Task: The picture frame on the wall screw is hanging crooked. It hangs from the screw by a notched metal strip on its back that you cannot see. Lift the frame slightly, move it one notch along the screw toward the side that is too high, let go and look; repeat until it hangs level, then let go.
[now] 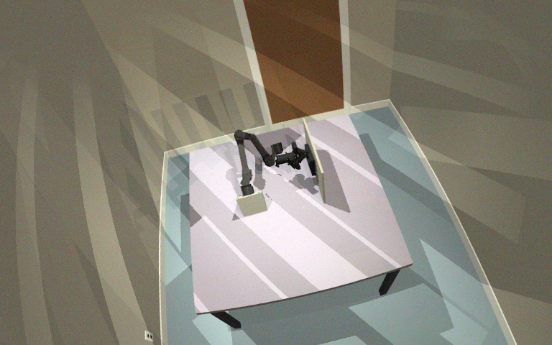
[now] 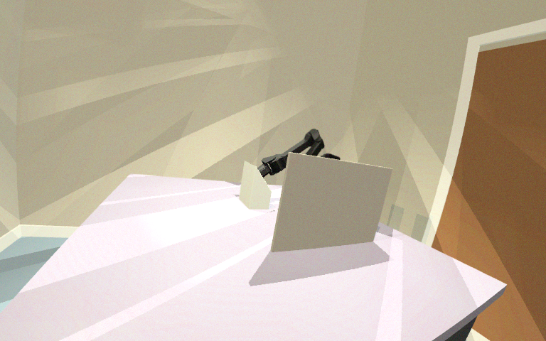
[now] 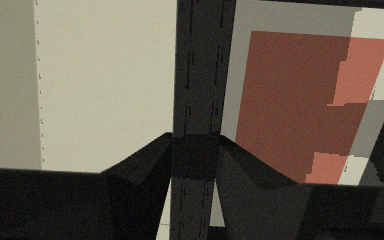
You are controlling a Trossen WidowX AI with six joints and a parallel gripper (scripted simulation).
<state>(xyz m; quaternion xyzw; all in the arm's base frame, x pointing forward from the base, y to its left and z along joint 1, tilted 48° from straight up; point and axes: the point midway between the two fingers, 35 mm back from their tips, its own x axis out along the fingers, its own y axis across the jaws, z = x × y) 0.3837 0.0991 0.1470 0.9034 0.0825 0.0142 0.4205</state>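
Now: gripper tip 1 cm short of the picture frame, 1 cm to the left of it and 5 cm above it. The rest, counted from my gripper tip: beige wall panel (2 cm ahead, 7 cm below).
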